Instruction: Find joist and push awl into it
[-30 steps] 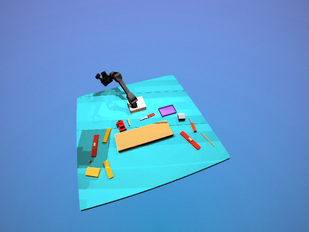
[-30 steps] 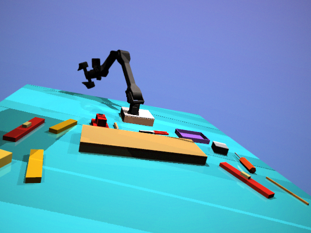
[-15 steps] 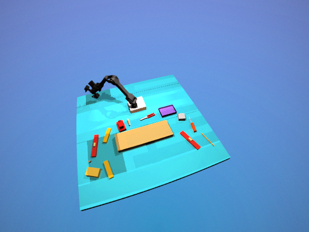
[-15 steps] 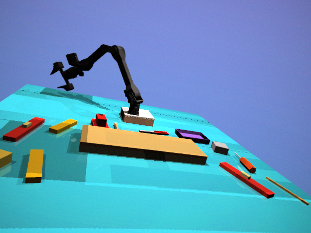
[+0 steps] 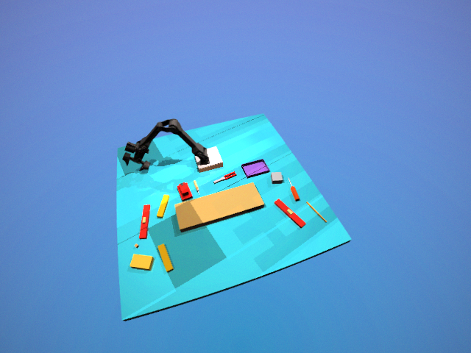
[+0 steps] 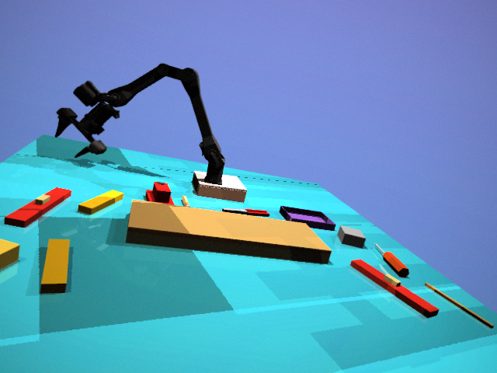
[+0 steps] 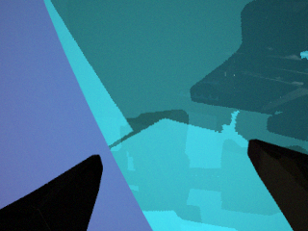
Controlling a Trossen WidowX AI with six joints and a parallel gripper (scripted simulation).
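My gripper tip is now 220 mm short of the stud finder and 370 mm to the right of it. The rest, counted from my gripper tip: grey block 220 mm ahead, 990 mm to the left, 30 mm below; awl 220 mm ahead, 450 mm to the left, 40 mm below; purple tray 100 mm ahead, 860 mm to the left, 30 mm below.
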